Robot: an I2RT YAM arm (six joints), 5 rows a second.
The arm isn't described. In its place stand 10 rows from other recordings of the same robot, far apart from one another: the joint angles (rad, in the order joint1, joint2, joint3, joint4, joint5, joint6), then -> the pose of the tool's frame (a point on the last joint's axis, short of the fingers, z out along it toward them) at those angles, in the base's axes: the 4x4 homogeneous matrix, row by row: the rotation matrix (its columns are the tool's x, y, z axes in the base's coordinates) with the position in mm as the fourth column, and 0 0 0 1 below.
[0.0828, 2.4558, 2.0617, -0.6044, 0.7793, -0.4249] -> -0.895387 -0.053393 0.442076 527.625; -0.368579 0.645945 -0.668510 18.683; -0.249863 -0.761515 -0.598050 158.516; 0 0 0 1
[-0.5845, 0.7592, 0.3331, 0.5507, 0.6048, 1.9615] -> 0.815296 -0.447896 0.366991 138.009; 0.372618 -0.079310 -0.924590 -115.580; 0.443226 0.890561 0.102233 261.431; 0 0 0 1
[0.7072, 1.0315, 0.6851, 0.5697, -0.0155, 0.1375] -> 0.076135 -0.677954 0.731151 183.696; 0.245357 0.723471 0.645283 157.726; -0.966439 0.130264 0.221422 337.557; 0 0 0 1
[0.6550, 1.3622, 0.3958, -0.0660, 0.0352, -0.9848] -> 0.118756 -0.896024 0.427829 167.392; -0.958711 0.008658 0.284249 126.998; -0.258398 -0.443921 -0.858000 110.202; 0 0 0 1
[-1.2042, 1.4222, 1.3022, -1.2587, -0.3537, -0.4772] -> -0.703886 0.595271 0.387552 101.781; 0.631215 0.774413 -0.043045 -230.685; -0.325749 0.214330 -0.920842 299.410; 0 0 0 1
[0.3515, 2.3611, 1.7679, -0.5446, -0.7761, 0.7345] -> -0.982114 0.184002 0.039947 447.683; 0.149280 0.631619 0.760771 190.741; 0.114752 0.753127 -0.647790 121.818; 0 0 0 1
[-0.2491, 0.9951, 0.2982, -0.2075, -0.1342, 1.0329] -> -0.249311 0.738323 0.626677 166.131; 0.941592 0.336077 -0.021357 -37.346; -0.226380 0.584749 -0.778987 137.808; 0 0 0 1
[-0.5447, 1.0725, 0.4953, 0.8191, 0.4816, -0.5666] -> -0.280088 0.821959 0.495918 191.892; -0.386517 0.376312 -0.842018 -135.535; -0.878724 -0.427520 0.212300 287.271; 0 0 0 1
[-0.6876, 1.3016, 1.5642, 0.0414, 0.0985, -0.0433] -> 0.200625 0.713471 0.671348 210.461; -0.220518 0.700583 -0.678642 -177.384; -0.954527 -0.011892 0.297888 522.292; 0 0 0 1
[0.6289, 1.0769, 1.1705, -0.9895, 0.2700, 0.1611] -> -0.692537 -0.325298 0.643874 168.001; -0.312605 0.939726 0.138537 110.467; -0.650131 -0.105337 -0.752485 344.022; 0 0 0 1
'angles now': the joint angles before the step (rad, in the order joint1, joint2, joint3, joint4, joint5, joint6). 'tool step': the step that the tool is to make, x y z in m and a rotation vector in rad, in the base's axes. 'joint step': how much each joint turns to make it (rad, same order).
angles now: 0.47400, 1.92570, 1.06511, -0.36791, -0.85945, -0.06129
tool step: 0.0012, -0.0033, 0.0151, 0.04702, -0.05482, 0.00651
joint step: -0.01146, -0.04627, -0.00533, 0.01674, -0.02256, -0.01630
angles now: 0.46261, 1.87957, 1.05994, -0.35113, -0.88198, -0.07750
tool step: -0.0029, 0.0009, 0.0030, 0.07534, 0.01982, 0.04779
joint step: 0.00059, -0.00486, -0.00304, -0.00439, -0.08861, -0.02311
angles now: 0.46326, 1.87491, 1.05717, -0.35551, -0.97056, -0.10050
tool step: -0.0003, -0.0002, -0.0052, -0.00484, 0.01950, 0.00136
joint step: -0.00040, 0.01463, -0.00179, -0.00316, -0.00472, 0.00004
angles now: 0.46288, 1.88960, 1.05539, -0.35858, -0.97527, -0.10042
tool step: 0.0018, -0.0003, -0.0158, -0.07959, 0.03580, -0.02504
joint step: 0.00055, 0.04780, 0.00918, -0.02174, 0.06062, 0.00894
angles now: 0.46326, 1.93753, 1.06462, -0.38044, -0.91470, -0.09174
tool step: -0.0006, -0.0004, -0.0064, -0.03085, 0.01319, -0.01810
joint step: 0.00144, 0.01287, -0.00766, 0.01000, 0.02664, 0.01923
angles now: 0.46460, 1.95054, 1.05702, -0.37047, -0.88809, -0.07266
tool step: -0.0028, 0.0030, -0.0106, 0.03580, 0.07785, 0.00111
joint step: 0.00749, 0.03311, -0.00936, 0.02288, -0.06229, 0.04241
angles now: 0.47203, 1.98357, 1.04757, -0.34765, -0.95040, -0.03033
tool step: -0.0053, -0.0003, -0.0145, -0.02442, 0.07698, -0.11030
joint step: 0.00782, 0.00815, -0.07408, 0.16124, 0.02515, 0.19663
